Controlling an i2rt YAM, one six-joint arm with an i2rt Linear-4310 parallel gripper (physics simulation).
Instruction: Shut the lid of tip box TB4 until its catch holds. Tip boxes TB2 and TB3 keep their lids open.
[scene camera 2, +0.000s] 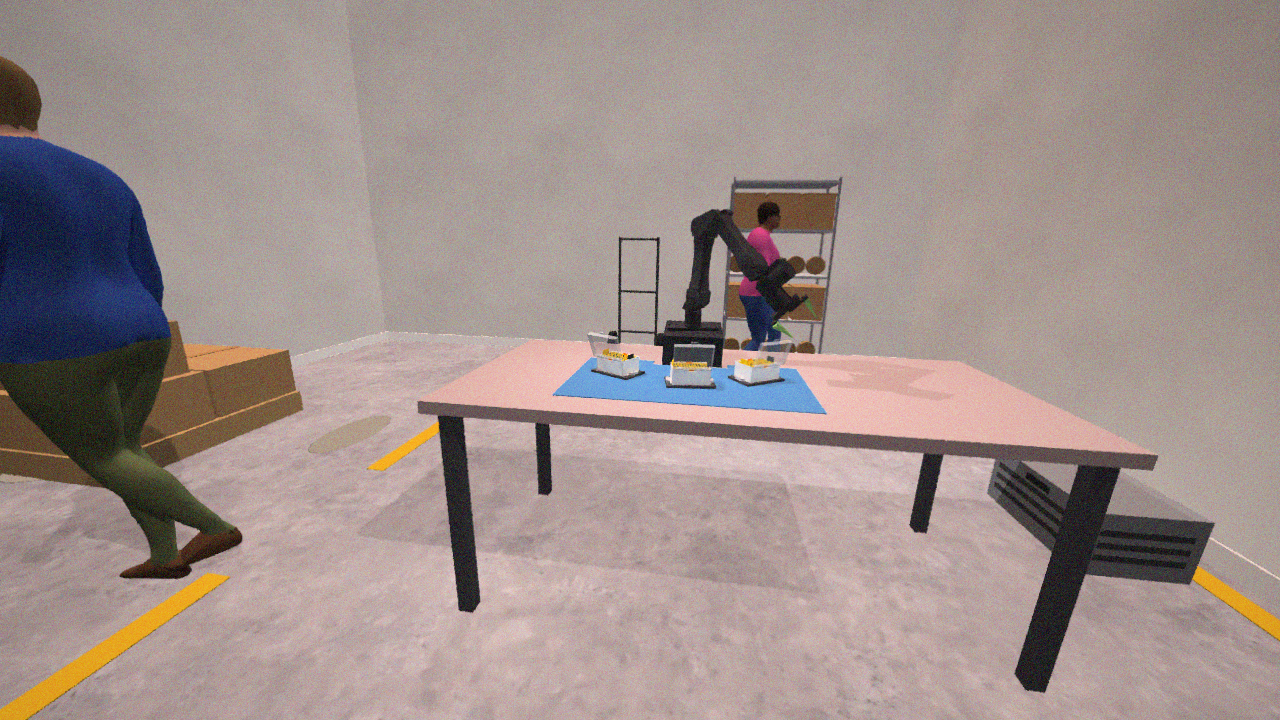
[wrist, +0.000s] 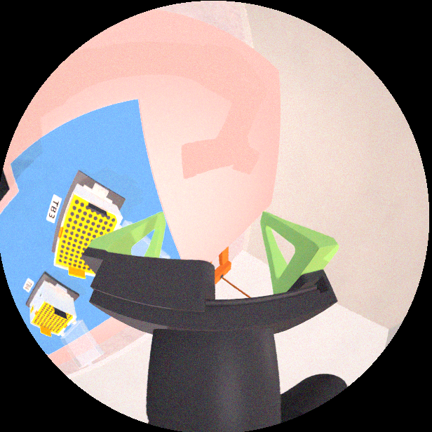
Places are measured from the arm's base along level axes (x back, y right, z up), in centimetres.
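Where they show: gripper, fingertip midpoint: (scene camera 2: 804, 327); arm's base, origin of the base link: (scene camera 2: 692, 328).
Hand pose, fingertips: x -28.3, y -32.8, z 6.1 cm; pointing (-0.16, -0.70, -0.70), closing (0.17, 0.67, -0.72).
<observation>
Each offset is from my fingertips to the top centre of the thing. "pt": to the spot under its first point. Level surfaces: height alone.
Three white tip boxes stand on the blue mat in the scene view: a left one {pt dz -11.8, dx -1.9, dy +60.4 cm} (scene camera 2: 617, 363), a middle one {dz -11.4, dx -3.6, dy +37.3 cm} (scene camera 2: 690, 373) and a right one {dz -11.4, dx +1.6, dy +14.8 cm} (scene camera 2: 757, 370). Their clear lids stand open. In the wrist view, the box labelled TB3 (wrist: 85, 232) is at the left, with yellow tips showing and its lid partly behind a finger. A farther box (wrist: 52, 316) is at the lower left, its clear lid (wrist: 84, 345) open. Its label is too small to read surely, so I cannot tell which box is TB4. My gripper (scene camera 2: 795, 318) (wrist: 212, 216) is open and empty, high above the boxes.
The blue mat {dz -18.0 cm} (scene camera 2: 599, 391) (wrist: 120, 135) lies on the pink table {dz -18.3 cm} (scene camera 2: 966, 411) (wrist: 185, 115). A person in pink (scene camera 2: 761, 259) stands behind the arm, near a shelf rack (scene camera 2: 834, 241). A person in blue (scene camera 2: 80, 241) is at the far left.
</observation>
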